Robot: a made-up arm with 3 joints. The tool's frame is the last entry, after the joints.
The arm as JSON. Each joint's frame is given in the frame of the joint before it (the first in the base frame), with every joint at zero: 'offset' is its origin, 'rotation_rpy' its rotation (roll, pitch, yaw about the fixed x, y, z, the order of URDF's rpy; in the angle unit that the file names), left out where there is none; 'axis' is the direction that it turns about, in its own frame. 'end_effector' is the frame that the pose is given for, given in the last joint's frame.
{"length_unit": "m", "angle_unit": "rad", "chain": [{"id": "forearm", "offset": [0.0, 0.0, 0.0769], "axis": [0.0, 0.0, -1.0]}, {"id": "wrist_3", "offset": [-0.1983, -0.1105, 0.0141], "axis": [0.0, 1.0, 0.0]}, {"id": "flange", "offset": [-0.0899, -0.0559, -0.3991], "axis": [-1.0, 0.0, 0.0]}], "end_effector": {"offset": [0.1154, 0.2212, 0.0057]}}
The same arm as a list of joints. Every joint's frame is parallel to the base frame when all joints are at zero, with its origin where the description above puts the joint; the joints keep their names.
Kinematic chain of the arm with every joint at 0, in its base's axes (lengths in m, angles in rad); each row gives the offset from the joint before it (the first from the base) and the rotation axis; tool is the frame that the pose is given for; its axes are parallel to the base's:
forearm: xyz 0 0 0.0769 axis -z
wrist_3: xyz -0.1983 -0.1105 0.0141 axis +y
flange: xyz -0.0899 -0.0559 -0.3991 axis -x
tool: xyz 0.1154 0.2212 0.0057

